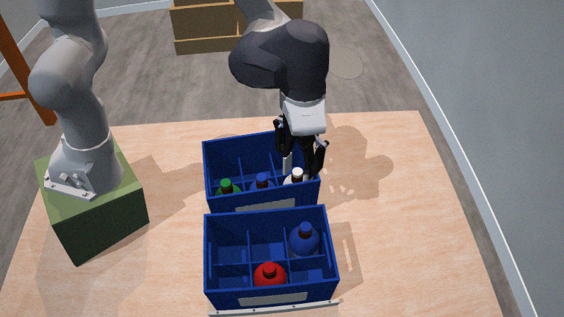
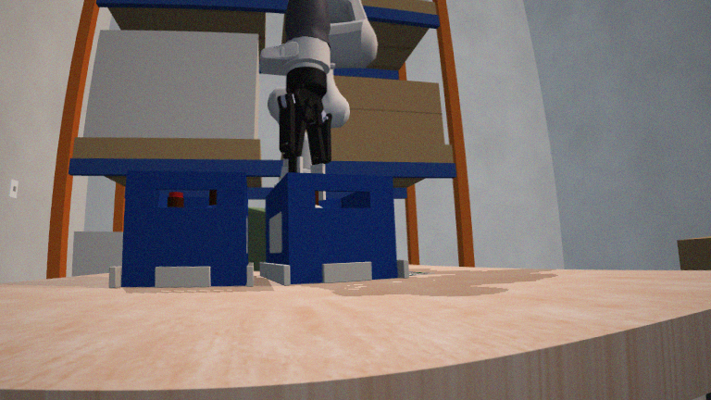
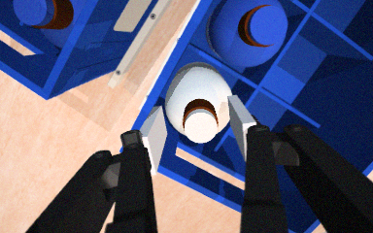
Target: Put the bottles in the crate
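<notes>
Now: hand 8 cm above the white bottle. The rest, counted from my hand: red bottle 24 cm to the right, 8 cm below, 8 cm behind; then green-labelled bottle 18 cm behind, 8 cm below, 2 cm to the right; then blue bottle 15 cm to the right, 8 cm below.
</notes>
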